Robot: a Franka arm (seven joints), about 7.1 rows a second.
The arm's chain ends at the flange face. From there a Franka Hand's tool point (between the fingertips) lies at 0.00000 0.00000 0.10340 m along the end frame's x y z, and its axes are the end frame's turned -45 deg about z.
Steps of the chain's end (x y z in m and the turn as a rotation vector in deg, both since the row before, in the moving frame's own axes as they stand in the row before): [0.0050 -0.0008 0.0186 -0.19 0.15 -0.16]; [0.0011 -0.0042 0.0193 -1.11 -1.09 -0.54]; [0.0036 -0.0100 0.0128 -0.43 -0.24 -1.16]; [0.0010 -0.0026 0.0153 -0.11 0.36 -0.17]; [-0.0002 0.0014 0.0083 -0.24 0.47 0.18]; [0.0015 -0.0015 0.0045 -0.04 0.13 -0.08]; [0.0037 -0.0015 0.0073 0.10 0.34 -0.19]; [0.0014 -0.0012 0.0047 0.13 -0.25 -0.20]
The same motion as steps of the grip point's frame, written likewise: [0.0041 0.0034 0.0186 -0.24 -0.03 -0.16]; [0.0009 -0.0022 0.0193 -0.01 -1.56 -0.54]; [0.0088 -0.0043 0.0128 -0.13 -0.47 -1.16]; [0.0029 -0.0005 0.0153 -0.33 0.18 -0.17]; [-0.0008 0.0018 0.0083 -0.50 0.16 0.18]; [0.0022 0.0002 0.0045 -0.12 0.06 -0.08]; [0.0042 0.0019 0.0073 -0.17 0.31 -0.19]; [0.0017 -0.0003 0.0047 0.27 -0.08 -0.20]
